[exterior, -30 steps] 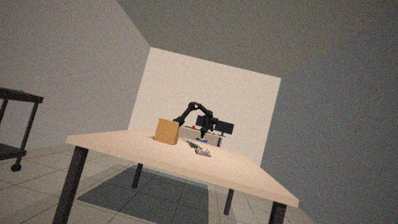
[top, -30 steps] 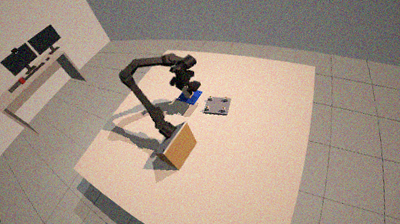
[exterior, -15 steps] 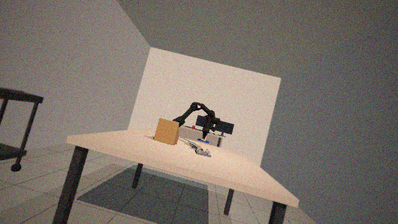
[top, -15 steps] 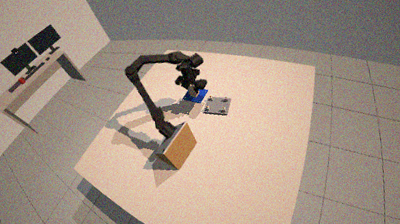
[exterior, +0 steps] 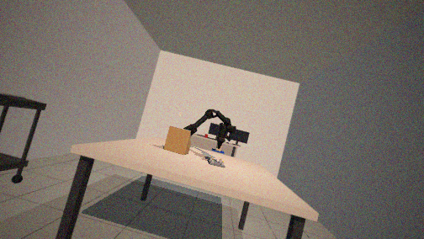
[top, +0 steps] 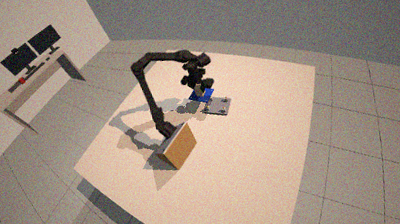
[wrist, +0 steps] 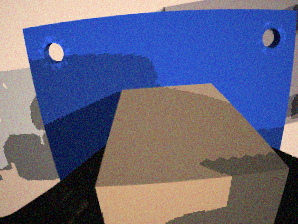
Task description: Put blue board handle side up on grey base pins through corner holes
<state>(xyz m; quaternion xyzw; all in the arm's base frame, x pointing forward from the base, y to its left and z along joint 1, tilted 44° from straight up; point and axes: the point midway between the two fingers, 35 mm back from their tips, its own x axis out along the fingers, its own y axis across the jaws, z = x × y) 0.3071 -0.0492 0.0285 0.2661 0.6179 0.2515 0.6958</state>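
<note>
The grey base lies 10 mm ahead of my gripper tip, 90 mm to the right of it and 110 mm below it. From my gripper tip the other things lie so: blue board (right at my gripper tip).
</note>
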